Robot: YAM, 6 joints.
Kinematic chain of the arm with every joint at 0, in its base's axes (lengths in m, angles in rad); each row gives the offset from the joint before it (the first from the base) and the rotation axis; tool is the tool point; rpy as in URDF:
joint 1: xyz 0 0 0.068 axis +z
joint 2: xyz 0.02 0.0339 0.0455 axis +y
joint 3: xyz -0.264 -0.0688 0 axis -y
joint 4: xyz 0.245 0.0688 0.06 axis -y
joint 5: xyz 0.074 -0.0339 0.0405 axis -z
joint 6: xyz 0.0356 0 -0.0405 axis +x
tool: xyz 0 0 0 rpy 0 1.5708 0
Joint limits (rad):
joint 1: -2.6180..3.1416
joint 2: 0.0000..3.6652
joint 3: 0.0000..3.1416
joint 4: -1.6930..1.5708
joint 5: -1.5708..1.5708
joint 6: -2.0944..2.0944
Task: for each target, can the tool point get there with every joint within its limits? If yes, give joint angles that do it. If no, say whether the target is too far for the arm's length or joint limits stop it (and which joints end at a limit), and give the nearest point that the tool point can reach.
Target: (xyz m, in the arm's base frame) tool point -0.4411 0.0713 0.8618
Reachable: no: too far | nearest point -0.3258 0.0527 0.6571 | short by 0.236 m
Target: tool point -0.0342 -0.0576 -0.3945
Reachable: no: joint limits stop it (at a limit: joint 2) | nearest point -0.0466 -0.0784 -0.3443 | short by 0.056 m
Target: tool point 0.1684 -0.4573 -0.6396
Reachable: no: too far | nearest point 0.1308 -0.3551 -0.3563 | short by 0.304 m
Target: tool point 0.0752 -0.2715 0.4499
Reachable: yes | joints -1.3842 1.2739 1.3808 -0.1248 -0.7205 0.7319
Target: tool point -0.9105 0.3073 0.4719
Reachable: no: too far | nearest point -0.5731 0.1934 0.3363 | short by 0.381 m
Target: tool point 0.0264 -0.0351 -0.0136
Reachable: yes | joints -1.7370 2.8527 0.3905 -0.6605 -1.1065 -0.0759
